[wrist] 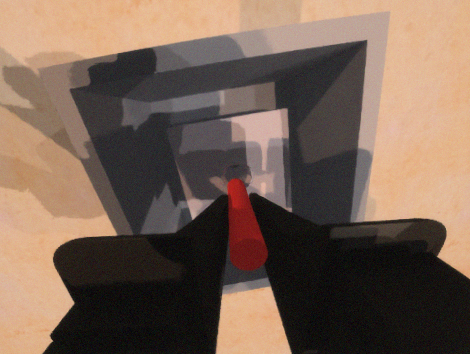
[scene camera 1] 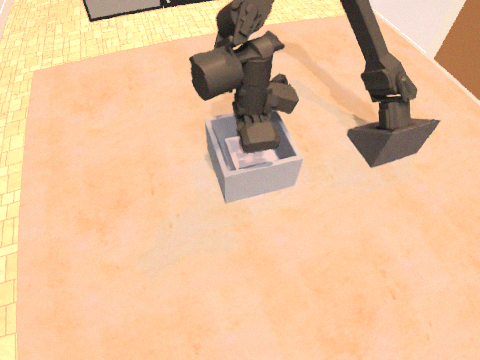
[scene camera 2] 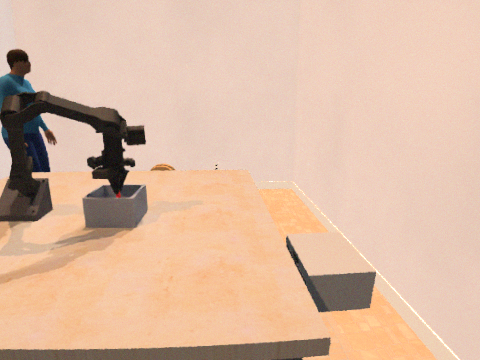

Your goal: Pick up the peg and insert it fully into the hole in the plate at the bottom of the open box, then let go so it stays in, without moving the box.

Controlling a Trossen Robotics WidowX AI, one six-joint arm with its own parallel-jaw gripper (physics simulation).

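Frame: origin at the arm's base, x down, y left, z ahead, level; metres.
Seen in the pictures: gripper, fingertip midpoint: (wrist: 238, 200) (scene camera 2: 117, 193); arm's base, link origin: (scene camera 1: 396, 127) (scene camera 2: 29, 188).
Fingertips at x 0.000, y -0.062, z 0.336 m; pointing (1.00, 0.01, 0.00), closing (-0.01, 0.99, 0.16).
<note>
Pixels of each thing's middle, then the offset from my fingertips to it. Level surfaces: height alone.
- grey open box, body centre: (wrist: 235, 172) (scene camera 1: 250, 152) (scene camera 2: 117, 204) dx +0.041, dy +0.002, dz -0.005 m
- red peg, body centre: (wrist: 239, 207) (scene camera 2: 117, 190) dx -0.010, dy +0.000, dz -0.001 m
- table, surface height: dx +0.091 m
The grey open box (scene camera 1: 260, 182) (scene camera 2: 110, 212) (wrist: 374, 75) stands on the table. The pale square plate (scene camera 1: 232, 146) (wrist: 265, 124) lies at its bottom, partly in shadow. The hole (wrist: 237, 171) shows as a dark round spot in the plate. My gripper (scene camera 2: 118, 189) (wrist: 238, 200) points down into the box and is shut on the red peg (scene camera 2: 119, 195) (wrist: 246, 230). In the wrist view the peg's far end overlaps the near edge of the hole; whether it has entered cannot be told. The peg is hidden in scene camera 1.
The box walls surround the fingers and peg on all sides. The arm's base (scene camera 1: 395, 142) (scene camera 2: 30, 205) stands on the table (scene camera 1: 150, 300) (scene camera 2: 200, 300). A grey block (scene camera 2: 342, 285) is beyond the table's right edge, and a person (scene camera 2: 17, 82) stands behind the arm.
</note>
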